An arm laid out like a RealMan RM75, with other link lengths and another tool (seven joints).
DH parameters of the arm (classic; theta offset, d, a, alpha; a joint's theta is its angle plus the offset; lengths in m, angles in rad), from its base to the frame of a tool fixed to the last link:
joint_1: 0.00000 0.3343 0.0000 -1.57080
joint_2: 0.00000 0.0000 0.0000 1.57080
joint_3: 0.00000 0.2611 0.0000 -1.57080
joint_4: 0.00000 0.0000 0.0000 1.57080
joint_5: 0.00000 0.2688 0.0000 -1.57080
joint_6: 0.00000 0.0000 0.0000 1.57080
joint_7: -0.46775 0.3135 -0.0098 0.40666
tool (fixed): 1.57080 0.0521 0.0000 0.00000
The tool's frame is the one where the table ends.
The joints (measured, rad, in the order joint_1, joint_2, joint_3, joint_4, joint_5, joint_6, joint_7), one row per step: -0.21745 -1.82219 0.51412 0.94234 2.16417 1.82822 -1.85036; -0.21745 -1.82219 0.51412 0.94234 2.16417 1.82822 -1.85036; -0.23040 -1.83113 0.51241 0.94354 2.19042 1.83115 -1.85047; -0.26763 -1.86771 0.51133 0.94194 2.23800 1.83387 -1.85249; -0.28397 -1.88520 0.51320 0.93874 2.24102 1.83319 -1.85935; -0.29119 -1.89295 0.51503 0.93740 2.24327 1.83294 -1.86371; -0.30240 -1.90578 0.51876 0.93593 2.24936 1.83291 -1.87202; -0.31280 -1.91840 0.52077 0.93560 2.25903 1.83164 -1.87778; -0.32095 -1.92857 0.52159 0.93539 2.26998 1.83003 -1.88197; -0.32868 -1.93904 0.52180 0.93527 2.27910 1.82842 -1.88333; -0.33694 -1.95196 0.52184 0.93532 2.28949 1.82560 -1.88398; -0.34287 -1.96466 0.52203 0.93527 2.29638 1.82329 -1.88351
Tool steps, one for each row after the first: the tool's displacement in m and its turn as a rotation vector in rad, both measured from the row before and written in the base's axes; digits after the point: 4 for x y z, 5 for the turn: 0.0000 0.0000 0.0000 0.00000 0.00000 0.00000; 0.0005 -0.0009 -0.0065 -0.01901 0.00468 0.00012; 0.0108 0.0022 -0.0228 -0.04104 -0.01224 -0.01054; 0.0099 0.0040 -0.0101 -0.00945 -0.01936 -0.00740; 0.0042 0.0013 -0.0048 -0.00592 -0.00815 -0.00198; 0.0063 0.0012 -0.0080 -0.01220 -0.01172 -0.00115; 0.0047 0.0008 -0.0074 -0.01141 -0.00704 -0.00075; 0.0027 0.0001 -0.0060 -0.01006 -0.00323 0.00096; 0.0032 0.0004 -0.0058 -0.00823 -0.00369 -0.00199; 0.0035 0.0004 -0.0069 -0.00869 -0.00409 -0.00241; 0.0037 0.0000 -0.0066 -0.00695 -0.00601 -0.00287
